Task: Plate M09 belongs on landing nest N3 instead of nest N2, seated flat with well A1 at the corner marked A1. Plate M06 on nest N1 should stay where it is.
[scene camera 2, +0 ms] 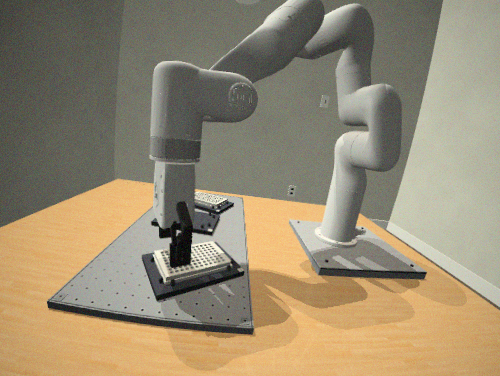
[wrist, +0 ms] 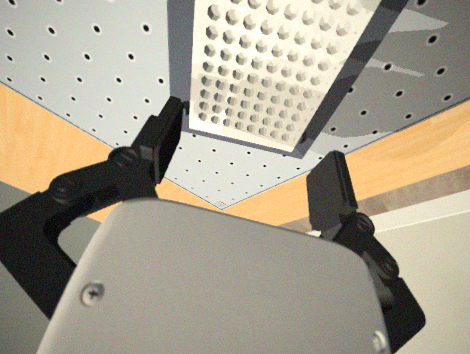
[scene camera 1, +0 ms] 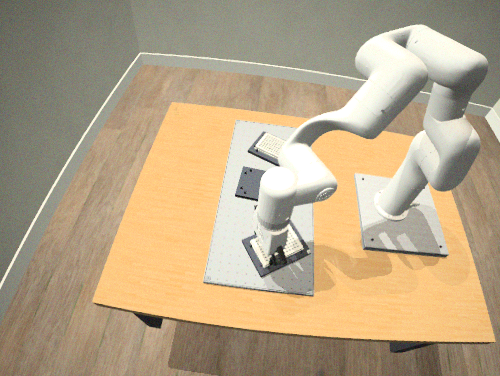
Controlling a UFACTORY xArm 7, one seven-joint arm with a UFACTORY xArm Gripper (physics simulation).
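Note:
A cream well plate (scene camera 1: pixel 296 241) (scene camera 2: pixel 212 255) (wrist: pixel 270 75) lies flat in the near dark nest (scene camera 1: pixel 265 270) (scene camera 2: pixel 152 278) (wrist: pixel 180 60). A small pale mark (scene camera 1: pixel 308 251) (scene camera 2: pixel 240 270) shows at one corner of that nest. A second cream plate (scene camera 1: pixel 271 145) (scene camera 2: pixel 212 199) lies in the far nest (scene camera 1: pixel 253 149) (scene camera 2: pixel 228 206). The middle nest (scene camera 1: pixel 249 185) (scene camera 2: pixel 207 221) shows no plate on its visible part. Plate and nest labels are not readable. My gripper (scene camera 1: pixel 272 247) (scene camera 2: pixel 172 248) (wrist: pixel 253 142) is open and empty, low over the near plate; its exact height is unclear. The arm hides one fingertip in scene camera 1.
The nests stand on a grey perforated board (scene camera 1: pixel 225 260) (scene camera 2: pixel 100 290) (wrist: pixel 100 45) on the wooden table (scene camera 1: pixel 150 225) (scene camera 2: pixel 350 325). The arm's base plate (scene camera 1: pixel 400 240) (scene camera 2: pixel 370 265) stands to the right of the board. The forearm passes over the far part of the board.

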